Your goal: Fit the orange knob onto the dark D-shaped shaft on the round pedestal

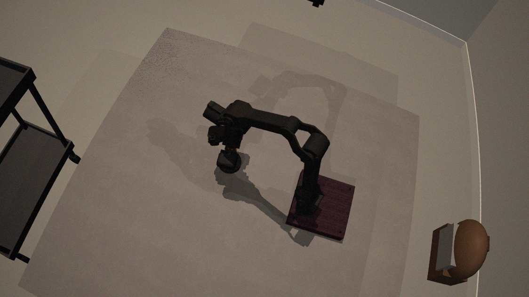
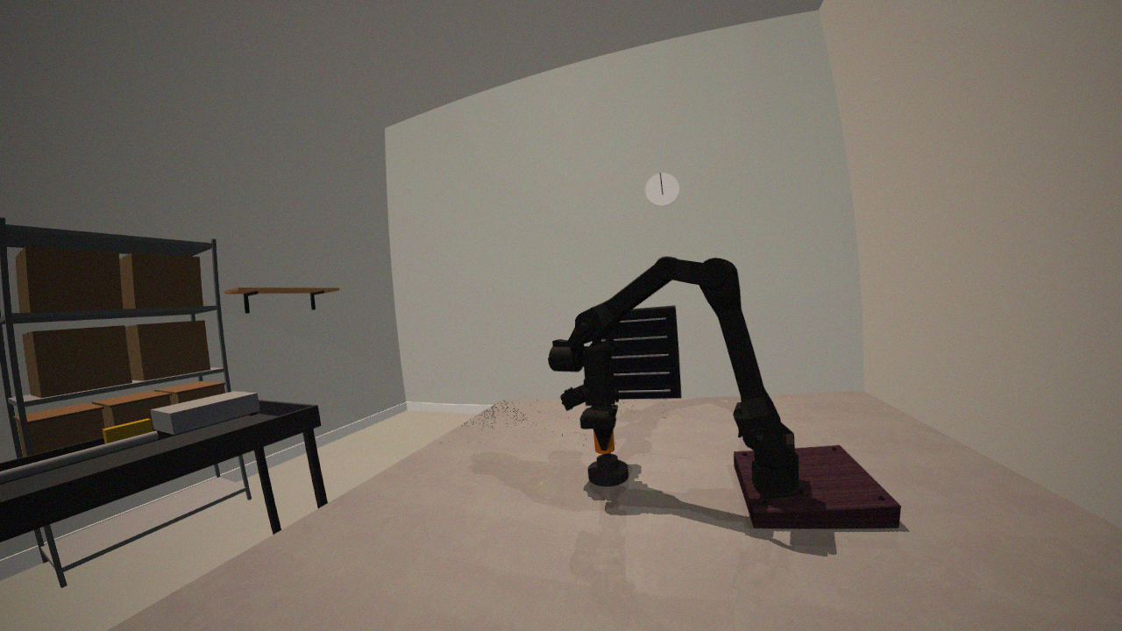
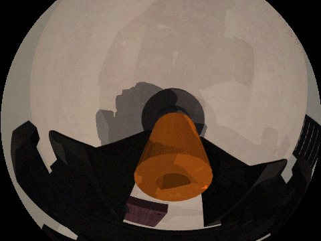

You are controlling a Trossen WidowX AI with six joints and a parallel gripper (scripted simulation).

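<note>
Now: the dark pedestal 40 mm below my gripper tip. From my gripper tip the other things lie so: orange knob: 20 mm above.
</note>
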